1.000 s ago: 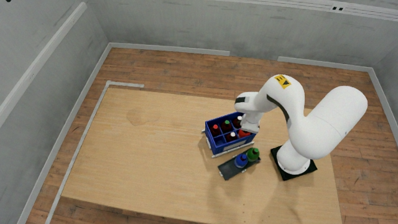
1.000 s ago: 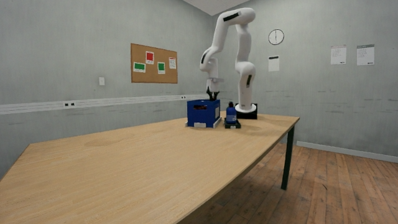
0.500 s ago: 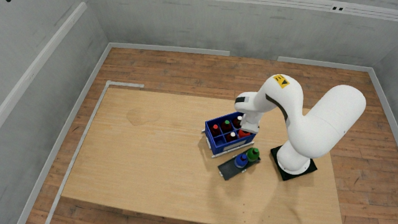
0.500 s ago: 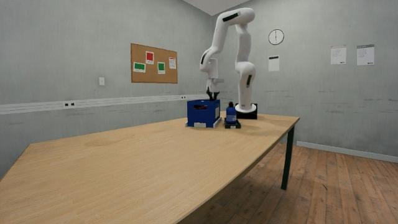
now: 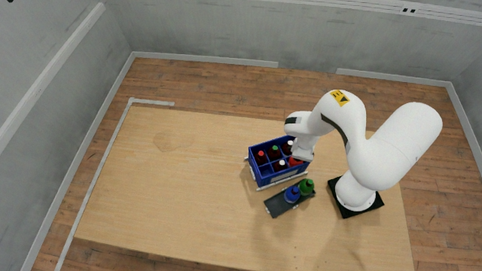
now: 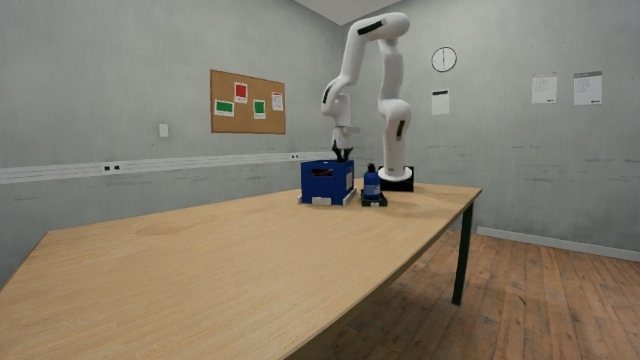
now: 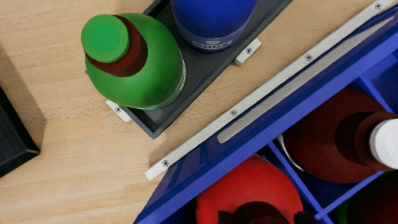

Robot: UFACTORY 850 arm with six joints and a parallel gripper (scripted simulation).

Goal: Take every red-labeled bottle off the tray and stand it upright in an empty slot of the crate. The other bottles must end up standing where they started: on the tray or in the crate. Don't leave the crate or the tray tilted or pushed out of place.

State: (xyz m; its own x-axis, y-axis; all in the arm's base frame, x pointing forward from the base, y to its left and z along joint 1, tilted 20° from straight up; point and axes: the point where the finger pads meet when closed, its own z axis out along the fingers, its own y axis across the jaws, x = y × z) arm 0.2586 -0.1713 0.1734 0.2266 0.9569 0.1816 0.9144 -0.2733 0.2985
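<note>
Right now my hand is 70 mm above the red-labeled bottle. Round my hand: blue-labeled bottle (20 mm ahead, 170 mm to the left, 90 mm below); green-labeled bottle (60 mm behind, 130 mm to the left, 90 mm below); blue crate (100 mm ahead, 10 mm to the right, 100 mm below).
</note>
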